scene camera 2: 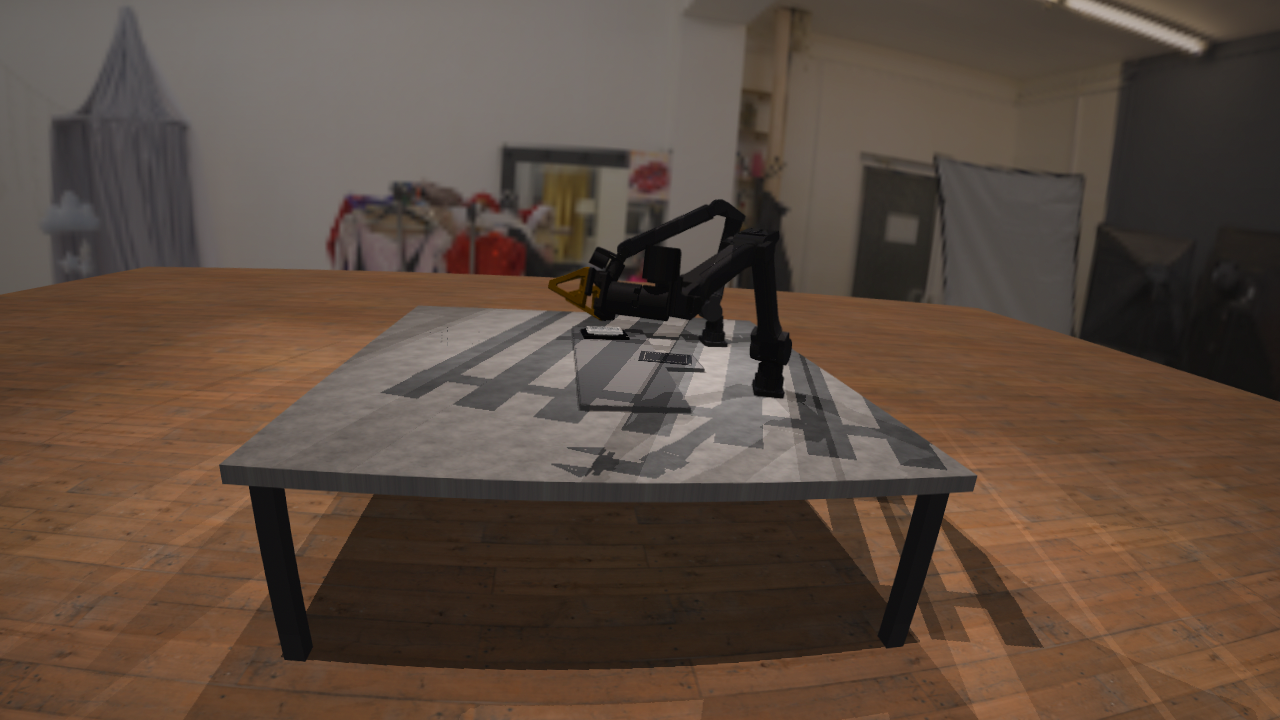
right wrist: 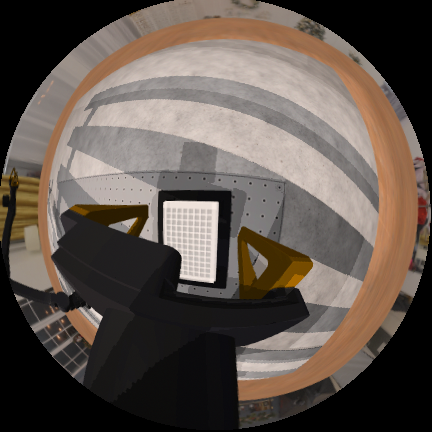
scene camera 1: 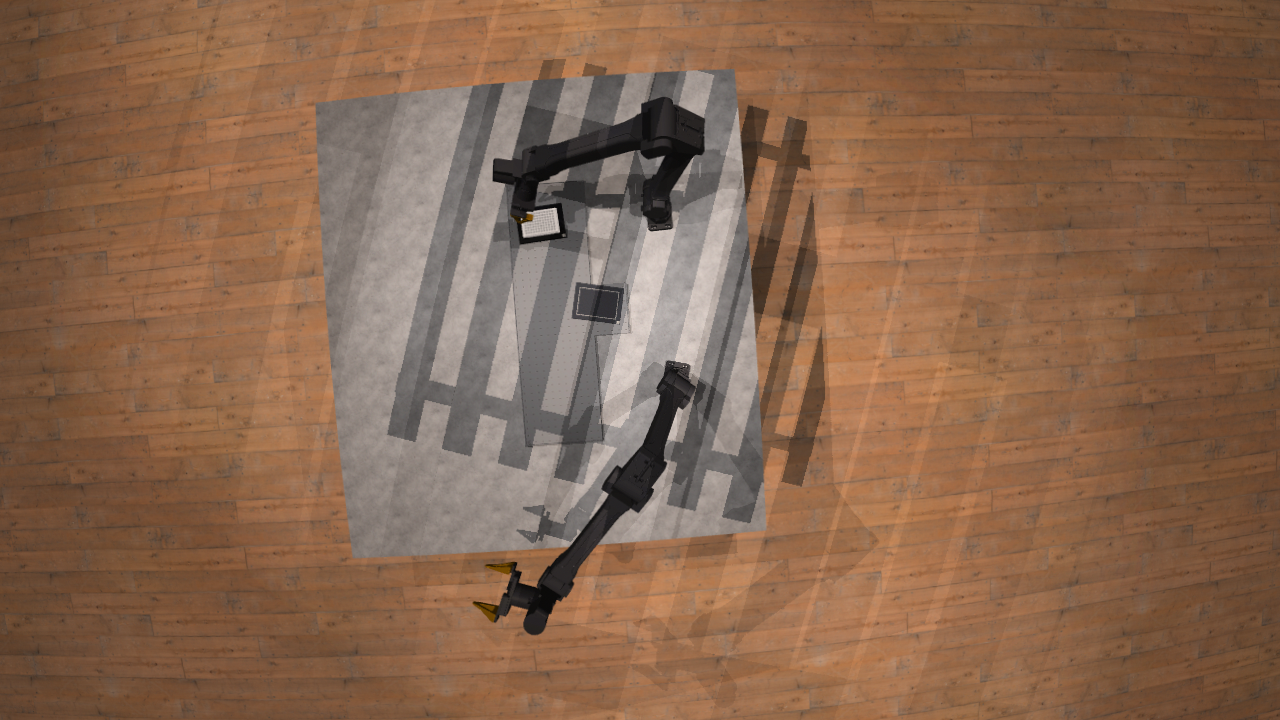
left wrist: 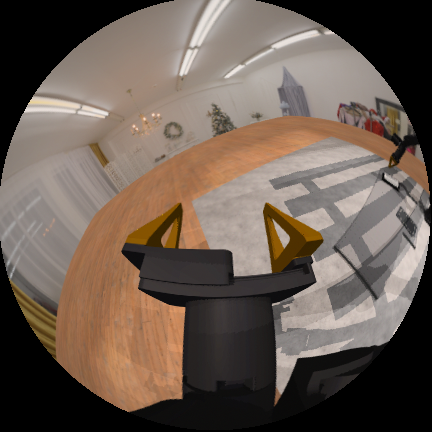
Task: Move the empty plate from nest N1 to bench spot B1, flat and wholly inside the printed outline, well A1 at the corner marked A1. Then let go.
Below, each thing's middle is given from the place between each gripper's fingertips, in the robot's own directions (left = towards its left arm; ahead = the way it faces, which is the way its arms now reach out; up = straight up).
My right hand is 7 cm above the white well plate (scene camera 1: 545, 222), 4 cm past it and 2 cm to the right of it.
Right now my left hand is 107 cm to the left of the white well plate, 30 cm above it and 21 cm past it.
